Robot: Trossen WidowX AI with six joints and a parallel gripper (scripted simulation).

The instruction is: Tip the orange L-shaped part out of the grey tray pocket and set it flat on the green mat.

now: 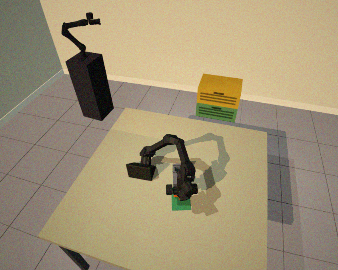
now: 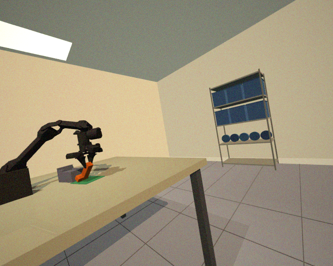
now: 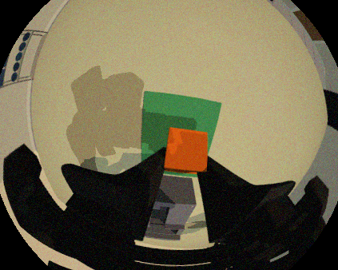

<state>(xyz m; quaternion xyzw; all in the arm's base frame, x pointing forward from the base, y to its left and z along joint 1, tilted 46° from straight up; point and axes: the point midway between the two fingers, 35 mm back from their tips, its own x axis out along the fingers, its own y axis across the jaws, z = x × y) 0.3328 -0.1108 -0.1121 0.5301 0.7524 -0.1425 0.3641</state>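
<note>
Now: gripper tip 30 mm past the orange L-shaped part, 30 mm above it and 20 mm to the right of it. From my gripper tip the other things lie so: green mat 90 mm below, 20 mm to the left, 10 mm behind.
</note>
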